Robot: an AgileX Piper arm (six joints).
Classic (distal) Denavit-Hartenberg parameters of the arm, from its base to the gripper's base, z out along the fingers. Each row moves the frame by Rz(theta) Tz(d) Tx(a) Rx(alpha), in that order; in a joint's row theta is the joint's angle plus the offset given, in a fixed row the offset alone. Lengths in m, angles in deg.
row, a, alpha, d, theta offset
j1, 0, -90, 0.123, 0
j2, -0.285, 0, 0, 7.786
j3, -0.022, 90, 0, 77.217
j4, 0, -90, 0.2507, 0
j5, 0, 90, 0, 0
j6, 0, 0, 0.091, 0
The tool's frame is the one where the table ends.
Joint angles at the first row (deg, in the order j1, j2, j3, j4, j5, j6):
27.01, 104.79, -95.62, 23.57, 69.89, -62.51
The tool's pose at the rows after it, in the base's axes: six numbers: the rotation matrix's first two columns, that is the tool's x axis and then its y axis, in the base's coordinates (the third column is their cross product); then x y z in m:
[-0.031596 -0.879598 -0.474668 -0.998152 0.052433 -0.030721 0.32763 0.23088 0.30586]
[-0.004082 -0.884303 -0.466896 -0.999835 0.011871 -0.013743 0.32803 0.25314 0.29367]
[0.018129 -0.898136 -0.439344 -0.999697 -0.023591 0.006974 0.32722 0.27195 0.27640]
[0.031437 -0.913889 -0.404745 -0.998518 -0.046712 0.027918 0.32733 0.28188 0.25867]
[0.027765 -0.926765 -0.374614 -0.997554 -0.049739 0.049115 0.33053 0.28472 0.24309]
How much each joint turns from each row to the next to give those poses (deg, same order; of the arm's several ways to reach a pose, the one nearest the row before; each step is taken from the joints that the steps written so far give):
3.18, 2.76, -3.13, 0.44, 0.21, 0.21
2.65, 3.36, -2.40, 0.00, 0.00, 0.38
2.37, 3.24, -1.47, -0.95, 0.00, 0.49
1.29, 2.48, -0.29, -1.17, 0.00, 0.09
0.21, 2.00, 0.00, -0.90, 0.00, 0.13

